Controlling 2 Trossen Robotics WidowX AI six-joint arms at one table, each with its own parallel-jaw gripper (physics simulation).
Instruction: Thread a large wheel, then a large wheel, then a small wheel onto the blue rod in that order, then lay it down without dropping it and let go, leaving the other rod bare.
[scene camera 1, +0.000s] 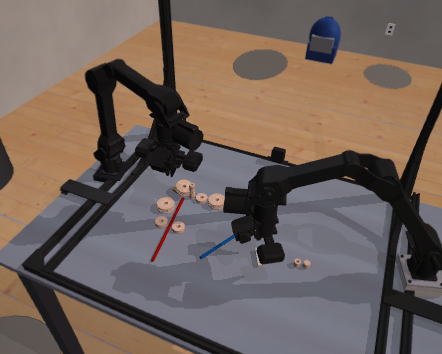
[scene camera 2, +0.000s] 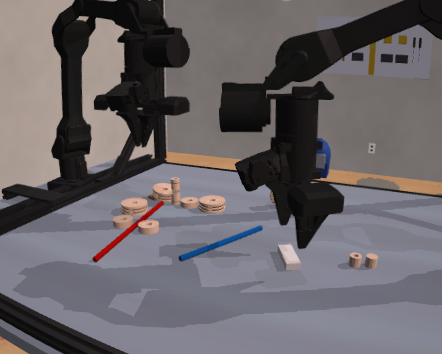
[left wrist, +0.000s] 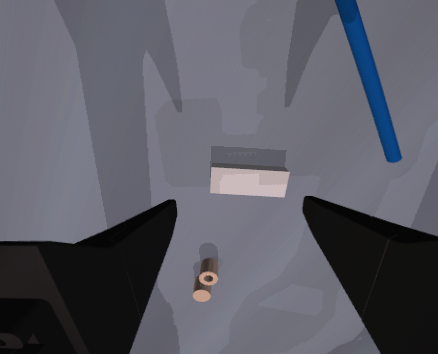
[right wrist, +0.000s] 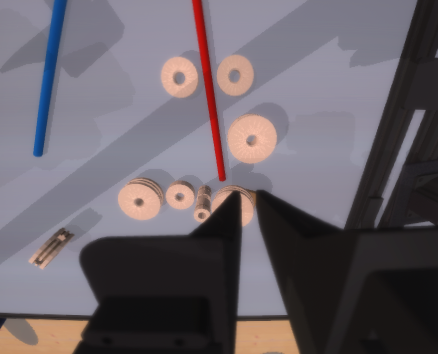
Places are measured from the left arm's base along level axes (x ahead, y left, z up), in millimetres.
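Pixels of known places: left gripper, fingertip midpoint: (scene camera 2: 292, 235) (left wrist: 239, 205); right gripper, fingertip midpoint: (scene camera 1: 170, 175) (scene camera 2: 141, 146) (right wrist: 247, 197); left arm's base, origin of the base link: (scene camera 1: 421, 270); right arm's base, origin of the base link: (scene camera 1: 112, 168) (scene camera 2: 73, 178) (right wrist: 432, 193).
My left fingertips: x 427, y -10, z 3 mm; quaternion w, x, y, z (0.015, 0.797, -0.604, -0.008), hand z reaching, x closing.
Ahead of a thing's pixels: the offset from my left fingertips to its top centre.
The blue rod @[39 mm down, 107 mm ahead, 54 mm right] (scene camera 1: 217, 247) (scene camera 2: 220, 243) (left wrist: 372, 82) (right wrist: 50, 65) lies bare on the table. The red rod @[39 mm down, 282 mm ahead, 92 mm right] (scene camera 1: 167, 230) (scene camera 2: 127, 231) (right wrist: 209, 90) lies bare among the wheels. Large wheels include one @[28 mm down, 310 mm ahead, 177 mm right] (scene camera 1: 165, 204) (scene camera 2: 134, 206) (right wrist: 251, 138) beside the red rod and one @[28 mm down, 149 mm ahead, 214 mm right] (scene camera 1: 216, 201) (scene camera 2: 212, 204) (right wrist: 140, 200) farther right. Small wheels @[35 mm down, 309 mm ahead, 107 mm right] (scene camera 1: 161, 221) @[35 mm down, 252 mm ahead, 92 mm right] (scene camera 1: 178, 227) (scene camera 2: 123, 221) (scene camera 2: 148, 226) flank the red rod. My left gripper (scene camera 1: 256, 242) (scene camera 2: 293, 235) (left wrist: 239, 205) is open, empty, pointing down right of the blue rod. My right gripper (scene camera 2: 144, 145) (right wrist: 247, 197) is shut and empty, high behind the wheels.
A white block @[36 mm down, 1 mm ahead, 11 mm right] (scene camera 1: 259, 257) (scene camera 2: 289, 257) (left wrist: 250, 182) lies below my left gripper. Two small cylinders @[31 mm down, 103 mm back, 1 mm right] (scene camera 2: 355, 260) @[31 mm down, 129 mm back, 0 mm left] (scene camera 2: 371, 261) stand to its right. A thin stack @[10 mm up, 233 mm ahead, 233 mm right] (scene camera 1: 192, 191) (scene camera 2: 175, 191) stands by the back wheels. A grooved wheel @[7 mm up, 3 mm back, 243 mm right] (right wrist: 51, 247) shows edge-on in the right wrist view.
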